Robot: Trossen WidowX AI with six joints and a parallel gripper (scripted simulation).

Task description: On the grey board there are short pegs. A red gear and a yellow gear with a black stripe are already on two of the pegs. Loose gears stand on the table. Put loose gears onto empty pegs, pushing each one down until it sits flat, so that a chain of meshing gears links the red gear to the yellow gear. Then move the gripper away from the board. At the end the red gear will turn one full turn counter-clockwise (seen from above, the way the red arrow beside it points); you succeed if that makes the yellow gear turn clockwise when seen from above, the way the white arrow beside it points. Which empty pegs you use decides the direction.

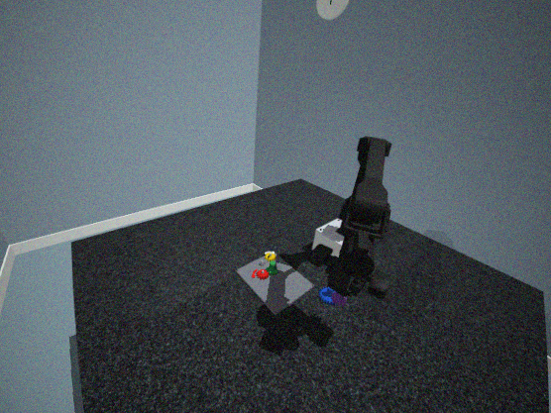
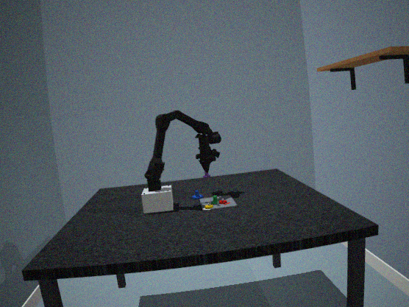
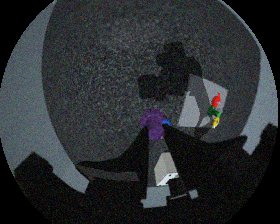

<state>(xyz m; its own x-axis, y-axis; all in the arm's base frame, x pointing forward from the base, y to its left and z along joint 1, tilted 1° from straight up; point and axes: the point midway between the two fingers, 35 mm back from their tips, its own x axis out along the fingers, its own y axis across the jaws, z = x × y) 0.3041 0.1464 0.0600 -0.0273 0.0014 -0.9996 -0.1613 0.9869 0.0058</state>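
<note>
Right now the green gear is 1 cm behind my gripper tip, 25 cm to the right of it and 10 cm below it. Round my gripper tip: blue gear 7 cm behind, 6 cm to the right, 11 cm below; red gear 3 cm ahead, 26 cm to the right, 11 cm below; purple gear 1 cm below.
</note>
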